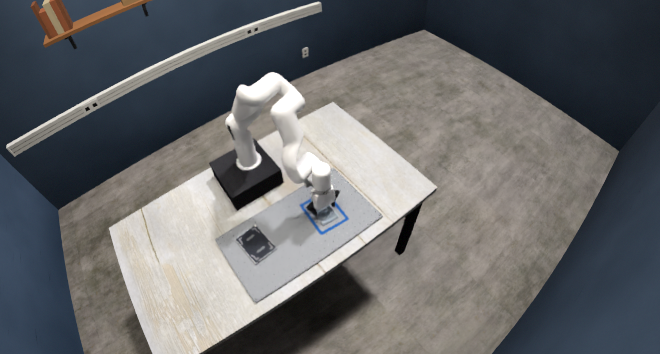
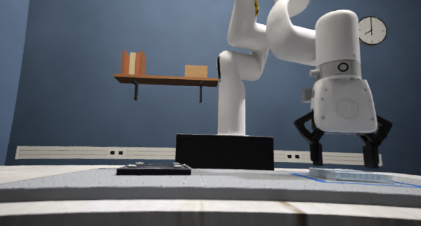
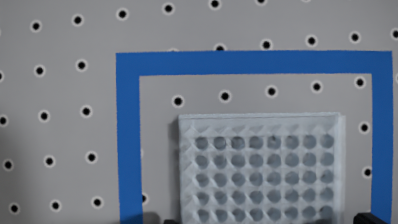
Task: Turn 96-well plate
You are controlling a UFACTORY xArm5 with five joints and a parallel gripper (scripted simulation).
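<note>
My gripper is now 30 mm above the 96-well plate. Also, from my hand: black plate nest 60 mm behind, 340 mm to the right, 20 mm below.
</note>
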